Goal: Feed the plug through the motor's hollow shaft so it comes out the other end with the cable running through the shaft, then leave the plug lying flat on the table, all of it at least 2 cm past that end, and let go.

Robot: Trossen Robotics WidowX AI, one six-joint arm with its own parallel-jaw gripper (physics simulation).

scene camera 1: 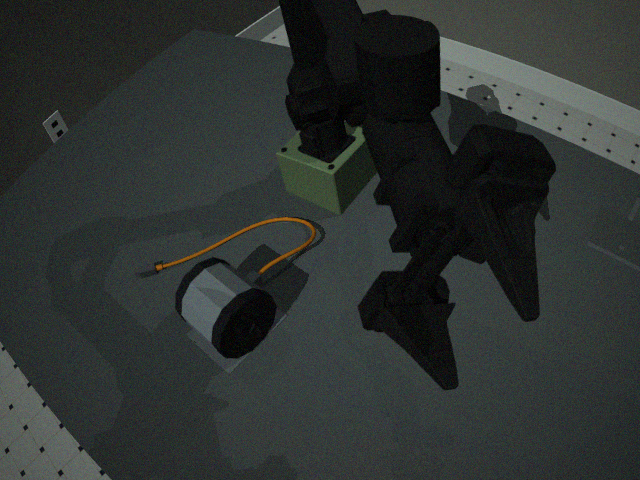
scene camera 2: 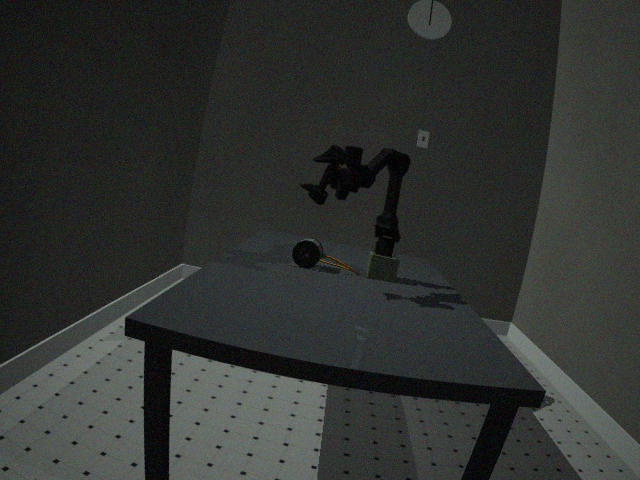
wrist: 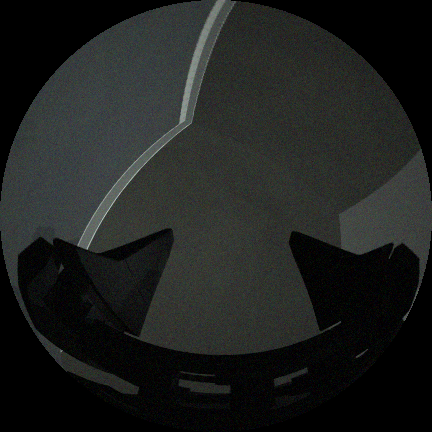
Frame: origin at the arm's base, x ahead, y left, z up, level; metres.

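Seen in the pictures: gripper, between the fingertips: (scene camera 1: 488, 358) (scene camera 2: 307, 173) (wrist: 233, 236); arm's base, origin of its link: (scene camera 1: 326, 144) (scene camera 2: 383, 255).
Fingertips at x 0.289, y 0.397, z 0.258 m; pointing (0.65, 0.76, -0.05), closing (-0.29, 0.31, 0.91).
Note:
Offsets run from my fingertips to a thing's top centre. "spot": to the spot under its first point. Level surfaces: height alone.
The motor {0.008 m back, 0.353 m right, 0.246 m down} (scene camera 1: 206, 299) (scene camera 2: 306, 253), a pale grey cylinder with black ends, lies on its side on the dark table {0.348 m down} (scene camera 1: 336, 423) (scene camera 2: 310, 320). Its hollow shaft's opening is too dark to make out clearly. The orange cable (scene camera 1: 284, 219) (scene camera 2: 338, 262) lies in a loop beside the motor, outside it. The small plug {spot: 0.001 m back, 0.528 m right, 0.337 m down} (scene camera 1: 158, 266) is at the cable's far left end in scene camera 1, past the motor's rear end. The cable's other end is close beside the motor. My gripper (scene camera 1: 490, 351) (scene camera 2: 309, 172) (wrist: 233, 236) is wide open and empty, high above the table and apart from motor and cable.
The green base block (scene camera 1: 310, 178) (scene camera 2: 382, 267) under the arm stands on the table near the cable's bend. The wrist view shows part of the table (wrist: 100, 100), a pale skirting strip (wrist: 187, 100) and walls. A white wall socket (scene camera 1: 55, 126) shows beyond the table.

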